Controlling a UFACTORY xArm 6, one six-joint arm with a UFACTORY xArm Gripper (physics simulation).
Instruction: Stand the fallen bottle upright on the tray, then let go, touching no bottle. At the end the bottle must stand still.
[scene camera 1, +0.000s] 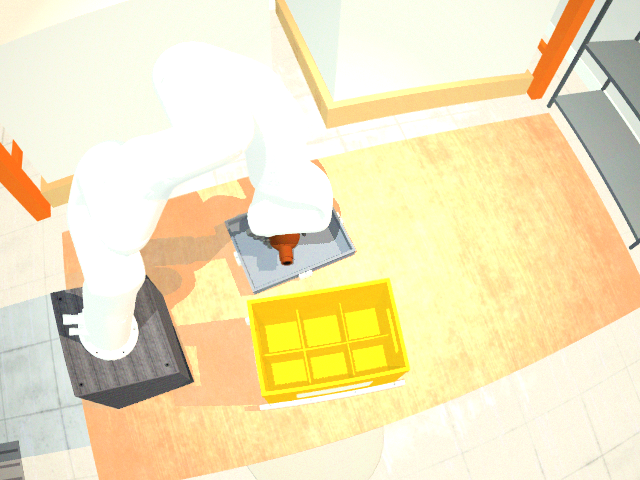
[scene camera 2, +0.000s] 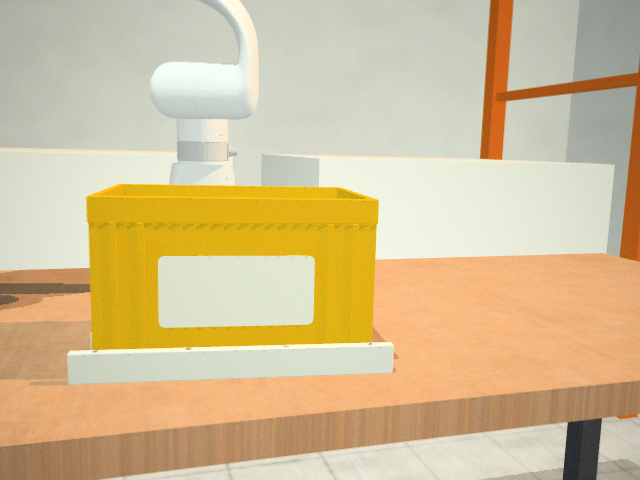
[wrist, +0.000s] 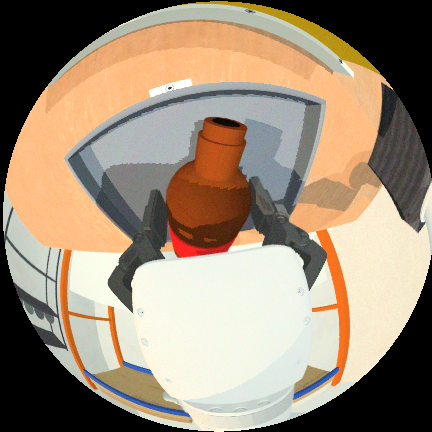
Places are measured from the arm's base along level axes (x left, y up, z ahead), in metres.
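Pixels of known places: gripper, fingertip midpoint: (scene camera 1: 284, 236) (wrist: 204, 192); arm's base at its link origin: (scene camera 1: 108, 330).
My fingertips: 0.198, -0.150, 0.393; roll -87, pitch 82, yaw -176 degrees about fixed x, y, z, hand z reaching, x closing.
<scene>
Ahead of a thing's pixels: the offset from my fingertips to its middle, as dx, dy, dz. "spot": to the spot under its first point.
The brown bottle {+0.009, +0.007, -0.001} (scene camera 1: 285, 248) (wrist: 207, 200), with a red band, is over the tray {spot: -0.039, -0.030, +0.082} (scene camera 1: 323, 250) (wrist: 125, 142). Its neck points toward the yellow crate and its open mouth shows. It is not upright; how far it leans, and whether its base touches the tray, I cannot tell, as its lower end is hidden behind the gripper. My gripper (wrist: 204, 192) has one dark finger against each side of the bottle's wide body and is shut on it, with the fingers wide apart. In the first scene view the arm hides most of the gripper. In the second scene view the crate hides bottle and tray.
A yellow crate {-0.281, +0.053, +0.029} (scene camera 1: 328, 296) (scene camera 2: 232, 211) with several compartments stands beside the tray, behind a low white strip {spot: -0.379, -0.005, +0.019} (scene camera 1: 330, 396) (scene camera 2: 230, 364). The arm's dark base block (scene camera 1: 149, 382) stands at the left in the first scene view. Small white blocks sit at the tray's edges.
</scene>
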